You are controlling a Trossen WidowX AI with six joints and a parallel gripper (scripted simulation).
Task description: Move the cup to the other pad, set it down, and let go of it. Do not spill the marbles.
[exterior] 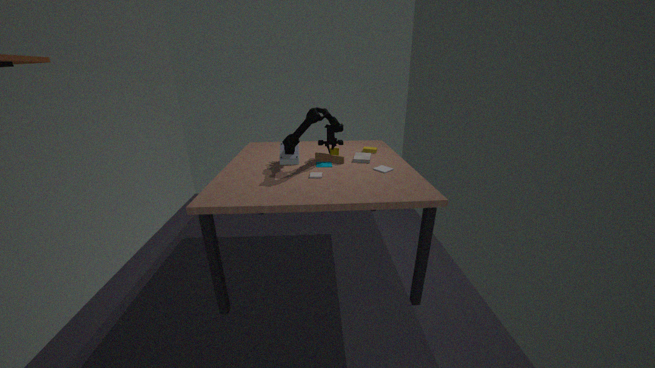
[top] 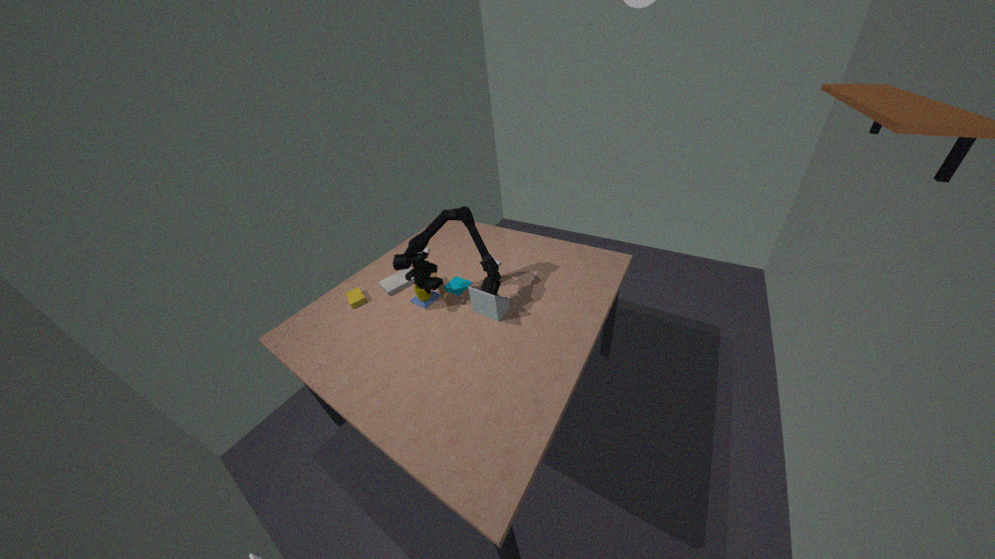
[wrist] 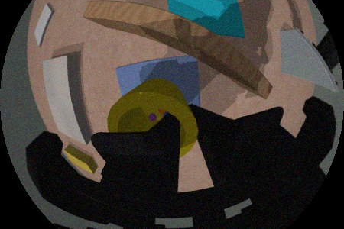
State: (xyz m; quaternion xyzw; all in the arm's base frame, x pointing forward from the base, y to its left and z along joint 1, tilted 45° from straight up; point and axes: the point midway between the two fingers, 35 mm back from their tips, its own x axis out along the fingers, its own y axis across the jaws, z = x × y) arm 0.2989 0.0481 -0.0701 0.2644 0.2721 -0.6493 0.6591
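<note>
The teal pad lies 140 mm to the right of my gripper tip, 50 mm below it and 50 mm behind it. Round my gripper tip: yellow cup: 20 mm ahead; wooden bar: 70 mm to the right, 20 mm below, 10 mm behind; grey slab: 240 mm ahead, 30 mm below, 20 mm to the right.
</note>
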